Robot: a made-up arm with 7 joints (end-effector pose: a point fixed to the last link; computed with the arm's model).
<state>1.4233 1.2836 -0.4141 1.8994 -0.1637 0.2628 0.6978</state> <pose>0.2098 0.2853 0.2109 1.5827 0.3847 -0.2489</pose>
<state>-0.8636 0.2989 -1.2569 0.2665 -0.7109 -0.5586 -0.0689</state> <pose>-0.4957 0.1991 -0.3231 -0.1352 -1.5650 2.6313</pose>
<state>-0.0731 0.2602 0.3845 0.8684 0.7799 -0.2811 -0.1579</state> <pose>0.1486 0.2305 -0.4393 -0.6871 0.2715 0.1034</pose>
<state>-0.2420 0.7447 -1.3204 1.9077 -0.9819 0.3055 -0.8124</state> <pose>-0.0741 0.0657 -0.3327 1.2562 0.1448 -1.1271</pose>
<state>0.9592 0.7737 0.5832 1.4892 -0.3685 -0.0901 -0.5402</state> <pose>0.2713 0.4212 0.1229 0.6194 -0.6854 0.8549</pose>
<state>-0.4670 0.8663 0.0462 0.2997 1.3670 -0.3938 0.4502</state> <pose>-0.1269 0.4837 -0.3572 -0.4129 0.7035 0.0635</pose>
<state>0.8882 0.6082 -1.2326 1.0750 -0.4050 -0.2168 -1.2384</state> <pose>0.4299 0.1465 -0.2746 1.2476 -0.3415 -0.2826</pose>
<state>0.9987 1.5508 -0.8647 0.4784 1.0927 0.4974 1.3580</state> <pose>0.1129 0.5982 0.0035 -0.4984 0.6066 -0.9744</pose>
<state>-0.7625 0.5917 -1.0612 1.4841 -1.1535 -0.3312 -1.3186</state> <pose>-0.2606 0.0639 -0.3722 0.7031 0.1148 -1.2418</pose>
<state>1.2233 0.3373 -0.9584 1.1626 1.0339 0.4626 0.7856</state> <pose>0.4467 0.0104 -0.0325 0.0908 0.4826 -2.1941</pose>
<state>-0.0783 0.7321 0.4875 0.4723 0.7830 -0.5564 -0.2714</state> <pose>0.0815 0.4708 -0.3765 -0.1833 0.2306 0.5785</pose>
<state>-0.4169 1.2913 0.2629 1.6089 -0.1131 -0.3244 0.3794</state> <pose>0.1851 0.4024 -0.1061 1.3542 0.9459 -1.0569</pose>
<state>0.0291 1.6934 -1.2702 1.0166 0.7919 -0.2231 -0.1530</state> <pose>-0.0151 0.5487 -0.1522 0.6316 1.7048 -0.3675</pose>
